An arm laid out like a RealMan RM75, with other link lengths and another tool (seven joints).
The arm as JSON. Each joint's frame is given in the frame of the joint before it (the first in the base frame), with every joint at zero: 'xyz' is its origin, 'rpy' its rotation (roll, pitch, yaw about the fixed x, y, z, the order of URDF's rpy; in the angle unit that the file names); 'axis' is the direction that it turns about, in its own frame. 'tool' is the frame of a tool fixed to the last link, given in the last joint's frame.
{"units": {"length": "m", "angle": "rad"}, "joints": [
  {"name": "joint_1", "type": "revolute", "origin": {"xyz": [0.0, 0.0, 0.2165], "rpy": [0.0, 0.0, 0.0]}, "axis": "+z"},
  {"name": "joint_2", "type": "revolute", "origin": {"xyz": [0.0, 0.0, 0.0], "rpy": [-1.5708, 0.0, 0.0]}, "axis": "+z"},
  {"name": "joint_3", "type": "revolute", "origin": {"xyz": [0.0, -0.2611, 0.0], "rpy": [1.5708, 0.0, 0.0]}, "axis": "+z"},
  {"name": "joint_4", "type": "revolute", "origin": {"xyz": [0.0, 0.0, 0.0], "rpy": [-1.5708, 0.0, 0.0]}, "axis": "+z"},
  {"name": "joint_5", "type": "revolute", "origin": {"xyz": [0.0, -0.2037, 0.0], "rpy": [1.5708, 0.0, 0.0]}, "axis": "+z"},
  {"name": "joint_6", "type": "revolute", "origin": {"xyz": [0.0, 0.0, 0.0], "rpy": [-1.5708, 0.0, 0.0]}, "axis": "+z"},
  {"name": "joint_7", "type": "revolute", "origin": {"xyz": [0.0, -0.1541, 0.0], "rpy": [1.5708, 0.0, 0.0]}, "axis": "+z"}
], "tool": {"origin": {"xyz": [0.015, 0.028, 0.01], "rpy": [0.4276, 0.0, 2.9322]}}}
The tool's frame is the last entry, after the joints.
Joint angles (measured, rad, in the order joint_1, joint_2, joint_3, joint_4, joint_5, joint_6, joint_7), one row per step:
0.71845 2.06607 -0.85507 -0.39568 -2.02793 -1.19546 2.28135
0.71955 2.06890 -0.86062 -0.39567 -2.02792 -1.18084 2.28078
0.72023 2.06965 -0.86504 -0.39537 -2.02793 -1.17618 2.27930
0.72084 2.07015 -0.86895 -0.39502 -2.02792 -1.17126 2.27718
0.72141 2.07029 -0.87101 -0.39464 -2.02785 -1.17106 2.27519
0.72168 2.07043 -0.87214 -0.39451 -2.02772 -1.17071 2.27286
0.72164 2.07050 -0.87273 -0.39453 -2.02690 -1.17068 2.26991
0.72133 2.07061 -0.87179 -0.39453 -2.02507 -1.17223 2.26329
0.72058 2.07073 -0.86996 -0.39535 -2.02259 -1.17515 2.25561
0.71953 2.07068 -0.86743 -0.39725 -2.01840 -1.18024 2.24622
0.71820 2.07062 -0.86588 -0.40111 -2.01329 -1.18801 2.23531
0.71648 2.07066 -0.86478 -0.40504 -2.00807 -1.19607 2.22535
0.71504 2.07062 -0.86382 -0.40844 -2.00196 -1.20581 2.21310
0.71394 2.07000 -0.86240 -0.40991 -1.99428 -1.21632 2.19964
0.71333 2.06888 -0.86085 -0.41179 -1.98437 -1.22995 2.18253
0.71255 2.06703 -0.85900 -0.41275 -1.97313 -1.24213 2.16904
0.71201 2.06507 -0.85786 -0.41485 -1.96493 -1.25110 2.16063
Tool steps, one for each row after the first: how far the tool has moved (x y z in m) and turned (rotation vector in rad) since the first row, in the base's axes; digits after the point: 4 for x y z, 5 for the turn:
0.0004 0.0010 -0.0018 0.00564 -0.00935 -0.00081
0.0006 0.0011 -0.0027 0.00583 -0.01433 0.00157
0.0009 0.0012 -0.0034 0.00682 -0.01952 0.00411
0.0008 0.0010 -0.0037 0.00567 -0.02120 0.00720
0.0007 0.0009 -0.0040 0.00552 -0.02254 0.00995
0.0007 0.0009 -0.0040 0.00608 -0.02312 0.01275
0.0005 0.0007 -0.0039 0.00762 -0.02224 0.01823
0.0002 0.0005 -0.0036 0.00984 -0.02008 0.02469
-0.0004 0.0003 -0.0028 0.01302 -0.01586 0.03318
-0.0014 0.0001 -0.0018 0.01579 -0.01092 0.04535
-0.0024 -0.0004 -0.0008 0.01800 -0.00564 0.05663
-0.0036 -0.0011 0.0001 0.01962 0.00059 0.07049
-0.0049 -0.0018 0.0012 0.02127 0.00849 0.08429
-0.0067 -0.0025 0.0027 0.02357 0.01843 0.10292
-0.0083 -0.0029 0.0045 0.02718 0.02960 0.11659
-0.0095 -0.0028 0.0063 0.03074 0.03723 0.12646

